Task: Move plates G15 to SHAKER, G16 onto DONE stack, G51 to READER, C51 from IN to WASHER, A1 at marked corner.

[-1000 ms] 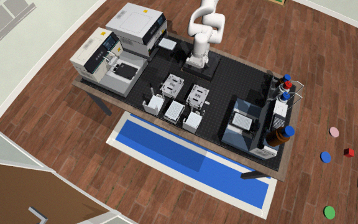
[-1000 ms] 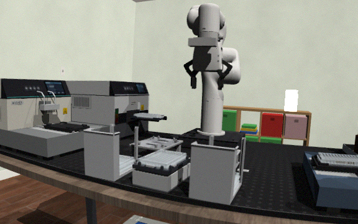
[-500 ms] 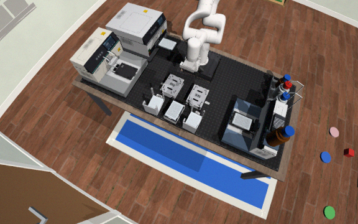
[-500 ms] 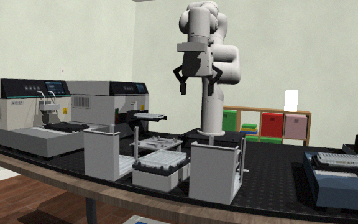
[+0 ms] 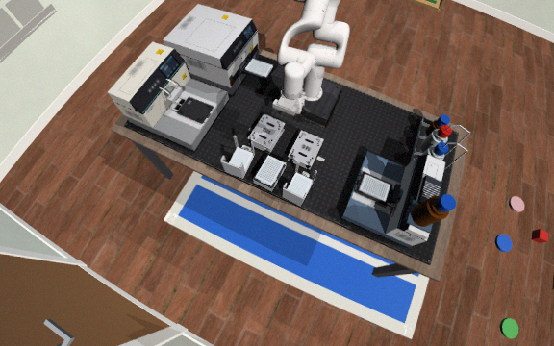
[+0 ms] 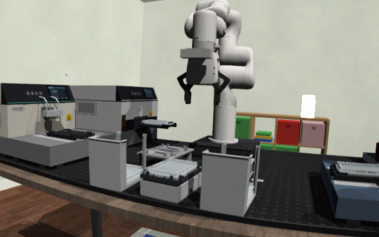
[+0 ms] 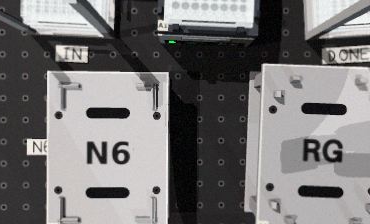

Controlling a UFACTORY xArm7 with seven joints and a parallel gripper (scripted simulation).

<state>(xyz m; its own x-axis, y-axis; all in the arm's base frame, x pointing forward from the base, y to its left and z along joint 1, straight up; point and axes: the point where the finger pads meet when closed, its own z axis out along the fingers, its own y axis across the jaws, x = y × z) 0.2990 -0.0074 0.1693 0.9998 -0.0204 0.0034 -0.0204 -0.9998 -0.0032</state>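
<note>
The reader's dark tray lies 29 cm to the right of my hand, 29 cm behind it and 12 cm below it. From my hand the other things lie so: plate C51: 22 cm ahead, 20 cm below, 15 cm to the left; washer nest: 48 cm to the right, 14 cm below, 7 cm ahead; DONE label: 22 cm below, 16 cm to the right, 13 cm ahead.
</note>
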